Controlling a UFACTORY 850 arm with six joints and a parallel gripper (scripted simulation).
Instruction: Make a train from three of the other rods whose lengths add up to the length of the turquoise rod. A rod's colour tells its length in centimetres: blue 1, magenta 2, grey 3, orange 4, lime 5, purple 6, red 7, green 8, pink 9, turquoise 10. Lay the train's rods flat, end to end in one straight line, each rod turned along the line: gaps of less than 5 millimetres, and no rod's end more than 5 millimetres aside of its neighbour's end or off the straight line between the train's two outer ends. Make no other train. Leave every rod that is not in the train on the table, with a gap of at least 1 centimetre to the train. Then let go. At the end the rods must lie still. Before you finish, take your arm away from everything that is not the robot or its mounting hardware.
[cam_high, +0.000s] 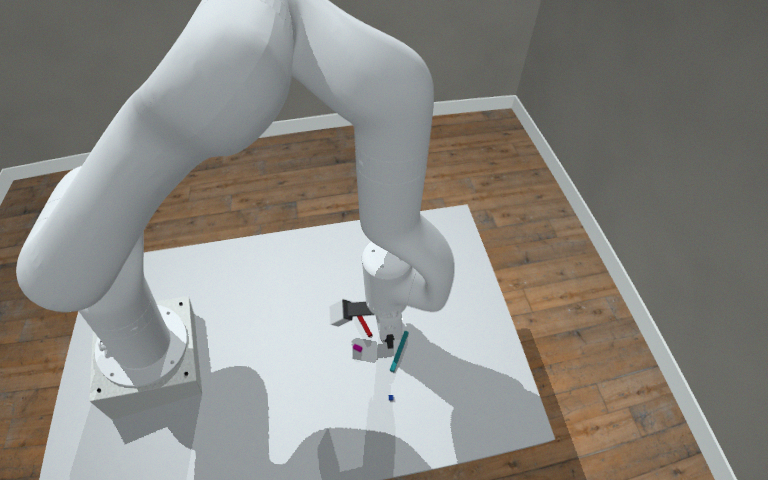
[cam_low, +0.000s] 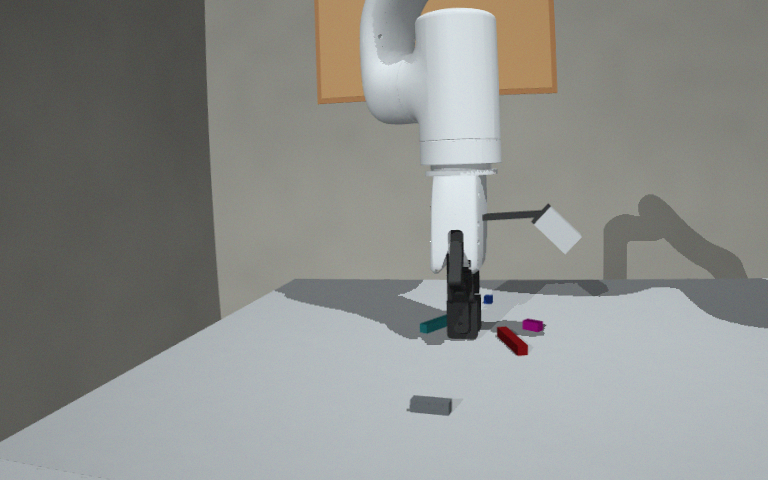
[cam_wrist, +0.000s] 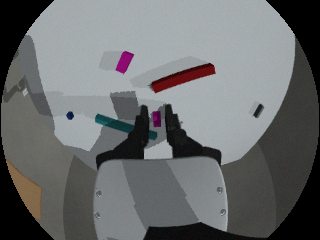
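Now: hand 10 mm short of the turquoise rod, 50 mm to the left of it and 20 mm above it. The rest, counted from my hand: grey rod (50 mm ahead, 200 mm to the left, 20 mm below); then blue rod (50 mm behind, 140 mm to the right, 20 mm below); then red rod (40 mm behind, 40 mm to the left, 20 mm below).
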